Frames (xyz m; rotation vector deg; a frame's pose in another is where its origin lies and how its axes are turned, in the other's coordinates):
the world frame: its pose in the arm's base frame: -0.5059 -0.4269 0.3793 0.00 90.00 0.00
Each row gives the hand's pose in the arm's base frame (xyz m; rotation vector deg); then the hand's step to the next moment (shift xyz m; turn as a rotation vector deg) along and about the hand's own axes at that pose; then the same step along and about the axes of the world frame.
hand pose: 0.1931 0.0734 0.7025 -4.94 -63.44 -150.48
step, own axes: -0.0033 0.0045 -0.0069 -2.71 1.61 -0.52
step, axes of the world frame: 0.0023 -0.0071 0.0048 -0.30 -0.78 3.08
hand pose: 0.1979 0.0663 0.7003 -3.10 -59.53 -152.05
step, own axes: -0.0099 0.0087 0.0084 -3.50 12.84 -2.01
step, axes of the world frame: -0.0106 0.0021 0.0113 -6.49 -9.42 7.10
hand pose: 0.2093 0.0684 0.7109 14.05 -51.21 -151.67
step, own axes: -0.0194 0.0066 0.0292 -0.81 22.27 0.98
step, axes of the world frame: -0.0281 0.0184 0.0120 -14.48 -15.78 6.23
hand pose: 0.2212 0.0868 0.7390 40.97 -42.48 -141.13
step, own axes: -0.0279 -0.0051 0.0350 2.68 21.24 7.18
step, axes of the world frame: -0.0316 0.0321 -0.0011 -17.12 -14.72 -0.37
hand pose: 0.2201 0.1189 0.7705 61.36 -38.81 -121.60
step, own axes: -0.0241 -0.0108 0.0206 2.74 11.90 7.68
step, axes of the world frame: -0.0154 0.0281 -0.0098 -10.92 -8.62 -3.81
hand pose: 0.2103 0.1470 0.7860 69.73 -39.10 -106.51
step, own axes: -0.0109 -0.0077 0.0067 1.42 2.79 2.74
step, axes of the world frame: -0.0020 0.0134 -0.0062 -2.55 -2.66 -1.93
